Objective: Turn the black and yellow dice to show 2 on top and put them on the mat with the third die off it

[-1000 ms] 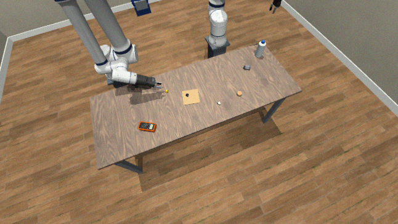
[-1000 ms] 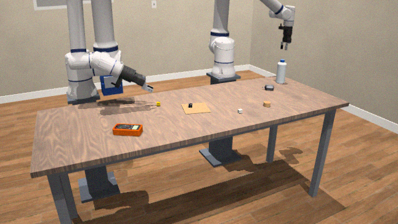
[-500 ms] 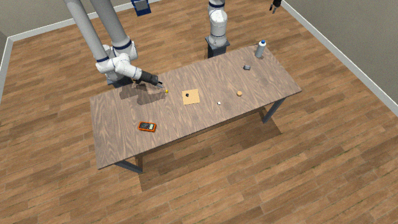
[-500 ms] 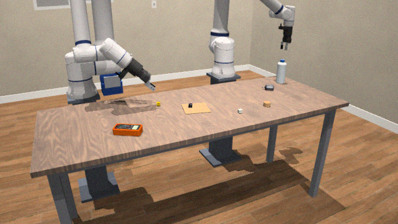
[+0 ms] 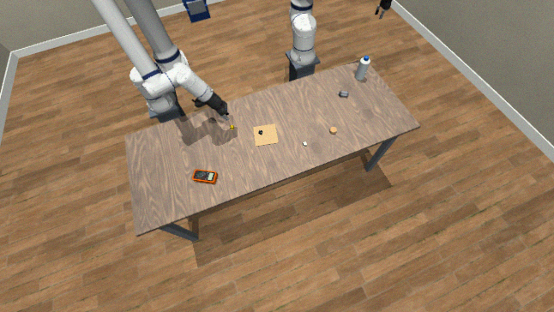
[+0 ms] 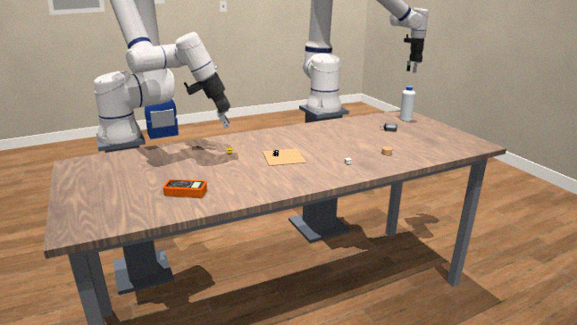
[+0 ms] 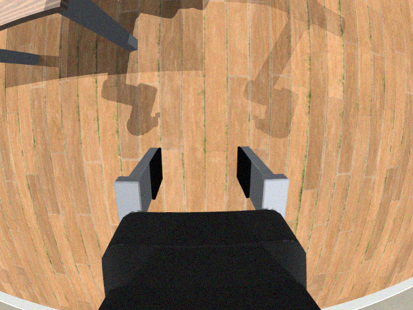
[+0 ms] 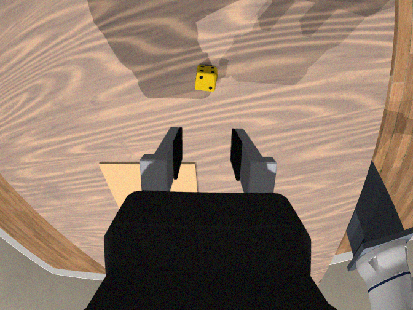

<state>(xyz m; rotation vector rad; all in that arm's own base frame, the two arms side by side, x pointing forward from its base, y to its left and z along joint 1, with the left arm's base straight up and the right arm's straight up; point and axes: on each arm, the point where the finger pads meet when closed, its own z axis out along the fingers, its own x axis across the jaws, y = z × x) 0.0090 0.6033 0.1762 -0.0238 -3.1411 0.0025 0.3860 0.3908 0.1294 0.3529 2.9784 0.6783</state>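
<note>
Now: right hand 120 mm above the yellow die, 10 mm to the right of it and 10 mm short of it. The rest, counted from my right hand: black die: 160 mm to the left, 120 mm below, 120 mm ahead; then tan mat: 180 mm to the left, 140 mm ahead, 130 mm below; then white die: 370 mm to the left, 300 mm ahead, 120 mm below.
</note>
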